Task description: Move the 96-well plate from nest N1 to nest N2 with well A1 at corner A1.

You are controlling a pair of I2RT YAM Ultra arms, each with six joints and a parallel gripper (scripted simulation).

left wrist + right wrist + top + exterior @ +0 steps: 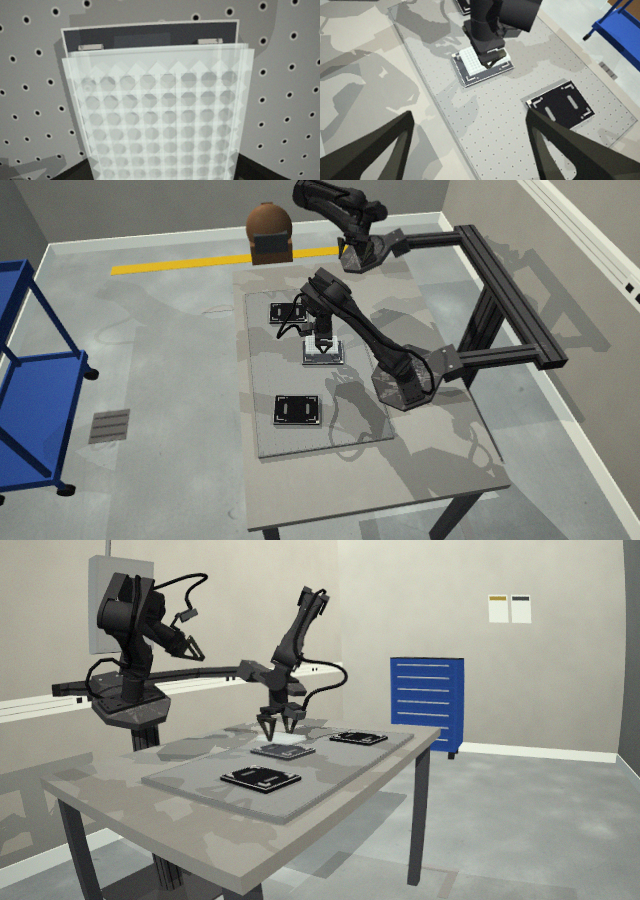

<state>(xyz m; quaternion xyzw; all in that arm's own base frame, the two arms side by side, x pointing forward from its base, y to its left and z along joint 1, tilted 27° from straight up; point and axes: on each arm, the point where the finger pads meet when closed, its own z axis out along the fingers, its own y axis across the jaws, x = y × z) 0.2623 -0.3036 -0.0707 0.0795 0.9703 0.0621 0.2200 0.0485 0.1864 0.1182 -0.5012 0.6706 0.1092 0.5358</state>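
Now: the white 96-well plate 260 mm below my right hand, 190 mm to the left of it and 140 mm ahead of it.
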